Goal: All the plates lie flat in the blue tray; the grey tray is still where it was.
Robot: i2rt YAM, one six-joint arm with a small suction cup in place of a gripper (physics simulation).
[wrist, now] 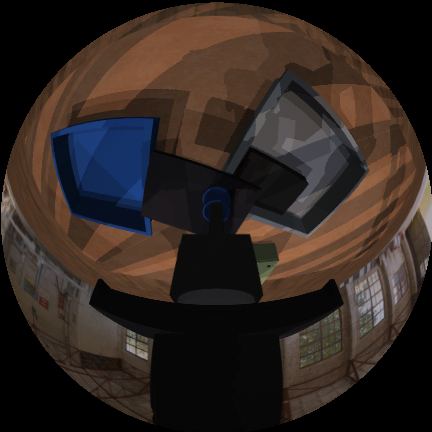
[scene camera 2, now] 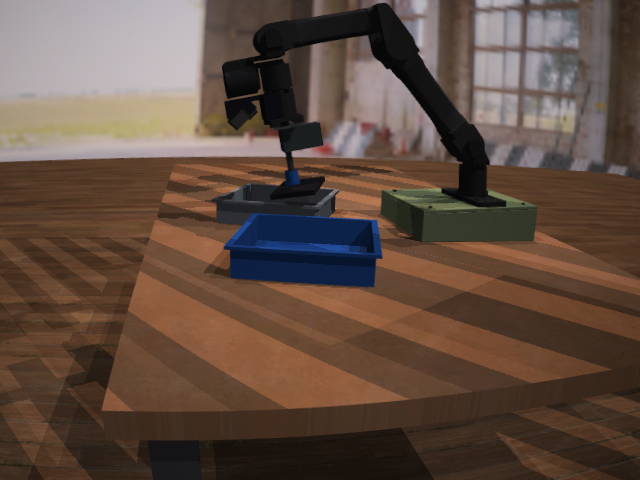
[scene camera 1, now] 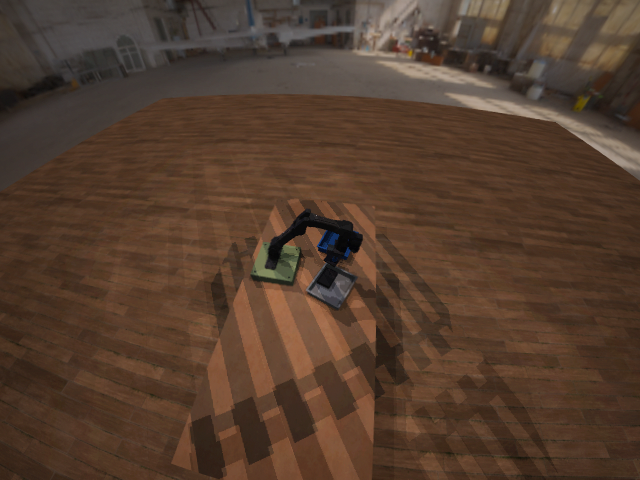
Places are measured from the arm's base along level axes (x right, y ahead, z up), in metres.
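Pixels of known places: end effector, tool point: (wrist: 215, 194) (scene camera 2: 294, 188) (scene camera 1: 333, 260); arm's base, origin of the base link: (scene camera 2: 472, 198) (scene camera 1: 274, 256).
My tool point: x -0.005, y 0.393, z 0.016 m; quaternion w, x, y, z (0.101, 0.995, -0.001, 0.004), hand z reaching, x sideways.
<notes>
For each thing: its top centre in the pictures, then the offset to it from my tool point. Level surfaces: height alone.
- dark rectangular plate, middle of its top: (wrist: 193, 211) (scene camera 2: 299, 178) (scene camera 1: 333, 255) dx -0.023, dy -0.004, dz +0.024 m
- dark plate, middle of its top: (wrist: 270, 188) (scene camera 2: 299, 207) (scene camera 1: 327, 276) dx +0.087, dy -0.029, dz -0.053 m
- grey tray, middle of its top: (wrist: 310, 180) (scene camera 2: 279, 193) (scene camera 1: 332, 283) dx +0.144, dy +0.007, dz -0.034 m
- blue tray, middle of its top: (scene camera 2: 309, 231) (wrist: 89, 183) (scene camera 1: 338, 239) dx -0.219, dy +0.013, dz -0.034 m
- striped wooden table, its level: dz -0.084 m
My suction cup (scene camera 2: 292, 177) (wrist: 216, 204) is on a dark rectangular plate (scene camera 2: 305, 188) (wrist: 175, 192) and holds it, tilted, in the air. In the wrist view the held plate lies across the gap between the two trays. Another dark plate (scene camera 1: 327, 277) (wrist: 274, 182) lies in the grey tray (scene camera 1: 338, 295) (scene camera 2: 248, 214) (wrist: 331, 204), near one corner; I cannot tell whether more lie under it. The blue tray (scene camera 1: 326, 239) (scene camera 2: 302, 268) (wrist: 64, 175) stands beside the grey tray. No plate shows on the visible part of its floor; the arm partly hides it in scene camera 1.
The green base block (scene camera 1: 289, 268) (scene camera 2: 478, 224) (wrist: 265, 251) bears the arm and stands to one side of both trays. The trays and the base stand on a striped wooden table (scene camera 1: 294, 330) (scene camera 2: 289, 356). The table's edge runs in front of the blue tray in scene camera 2.
</notes>
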